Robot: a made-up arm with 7 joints.
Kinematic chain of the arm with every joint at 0, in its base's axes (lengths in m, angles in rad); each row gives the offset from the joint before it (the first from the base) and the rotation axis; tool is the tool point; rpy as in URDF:
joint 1: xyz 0 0 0 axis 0.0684 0.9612 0.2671
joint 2: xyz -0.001 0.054 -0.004 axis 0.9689 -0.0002 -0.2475
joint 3: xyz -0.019 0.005 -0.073 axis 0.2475 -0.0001 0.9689
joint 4: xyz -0.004 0 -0.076 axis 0.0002 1 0
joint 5: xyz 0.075 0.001 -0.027 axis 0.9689 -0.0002 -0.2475
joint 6: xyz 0.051 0 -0.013 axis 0.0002 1 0
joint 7: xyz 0.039 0 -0.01 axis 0.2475 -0.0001 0.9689
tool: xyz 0 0 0 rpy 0 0.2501 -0.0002
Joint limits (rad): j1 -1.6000..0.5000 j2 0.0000..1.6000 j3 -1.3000..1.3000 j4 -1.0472..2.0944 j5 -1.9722..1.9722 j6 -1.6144..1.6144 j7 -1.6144..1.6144
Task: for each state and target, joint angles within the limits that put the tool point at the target. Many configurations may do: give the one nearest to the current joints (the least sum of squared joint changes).
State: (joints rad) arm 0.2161 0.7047 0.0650 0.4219 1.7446 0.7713 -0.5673
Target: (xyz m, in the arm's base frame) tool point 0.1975 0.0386 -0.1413
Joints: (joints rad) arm -0.3747 0.2385 -0.3487 0.0165 1.8188 0.6862 -0.5673
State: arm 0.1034 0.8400 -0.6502 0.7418 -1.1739 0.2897 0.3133
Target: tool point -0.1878 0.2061 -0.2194
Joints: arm 0.5000 0.6191 -0.7122 1.3011 -1.1434 0.1706 0.3133
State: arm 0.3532 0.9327 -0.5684 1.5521 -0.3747 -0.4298 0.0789
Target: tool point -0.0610 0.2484 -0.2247
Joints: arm 0.3518 0.8945 -0.5844 1.0580 -0.3445 -0.7683 0.0789
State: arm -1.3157 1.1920 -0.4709 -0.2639 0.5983 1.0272 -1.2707
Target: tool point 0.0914 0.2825 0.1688
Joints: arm -1.4773 1.6000 0.2029 0.6352 0.6251 1.1517 -1.2707
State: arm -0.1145 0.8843 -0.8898 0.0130 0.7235 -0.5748 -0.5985
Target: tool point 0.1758 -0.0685 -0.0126
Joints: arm -1.0384 0.3207 -0.6677 -0.2523 0.6868 -0.5004 -0.5985
